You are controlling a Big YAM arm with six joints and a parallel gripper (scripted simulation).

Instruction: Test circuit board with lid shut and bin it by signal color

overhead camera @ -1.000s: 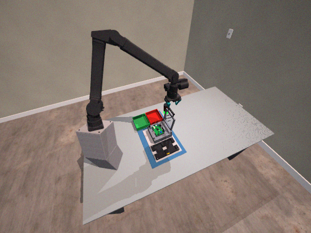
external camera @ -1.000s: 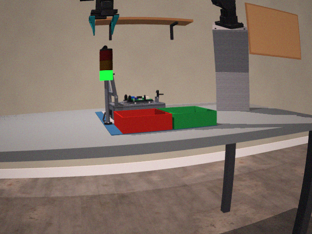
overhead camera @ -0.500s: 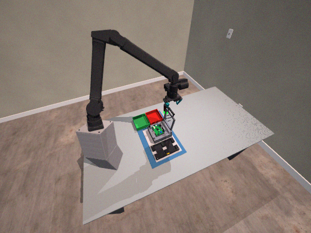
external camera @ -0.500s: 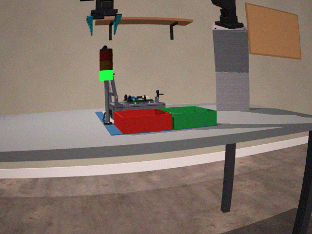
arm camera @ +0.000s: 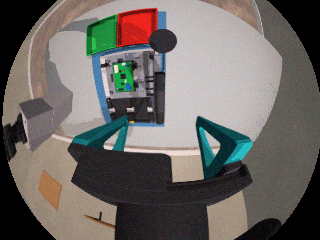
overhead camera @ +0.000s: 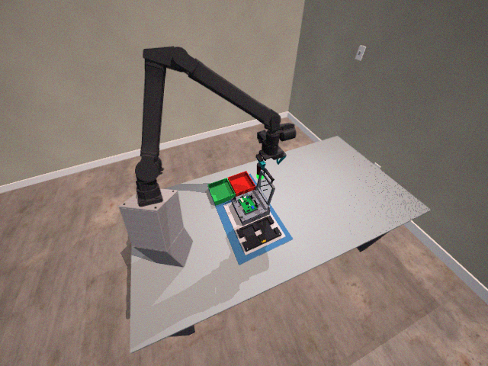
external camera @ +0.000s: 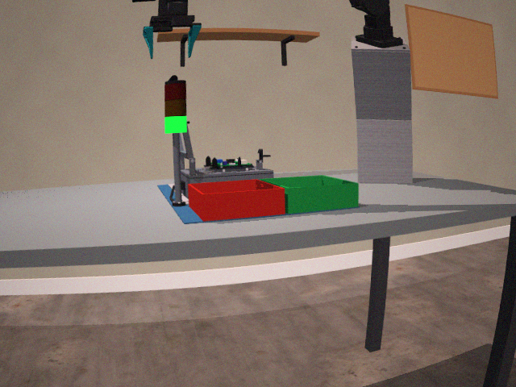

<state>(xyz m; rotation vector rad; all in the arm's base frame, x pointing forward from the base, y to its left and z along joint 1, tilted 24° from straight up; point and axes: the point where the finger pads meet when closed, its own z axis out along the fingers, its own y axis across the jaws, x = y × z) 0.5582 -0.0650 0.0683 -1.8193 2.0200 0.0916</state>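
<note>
Now: the green circuit board 26 cm below my hand, 13 cm behind it and 1 cm to the left of it. Also, from my hand: tester lid (15 cm below, 2 cm behind); tester plate (26 cm below, 13 cm behind, 1 cm to the left); latch hook (25 cm below, 19 cm behind, 7 cm to the left).
</note>
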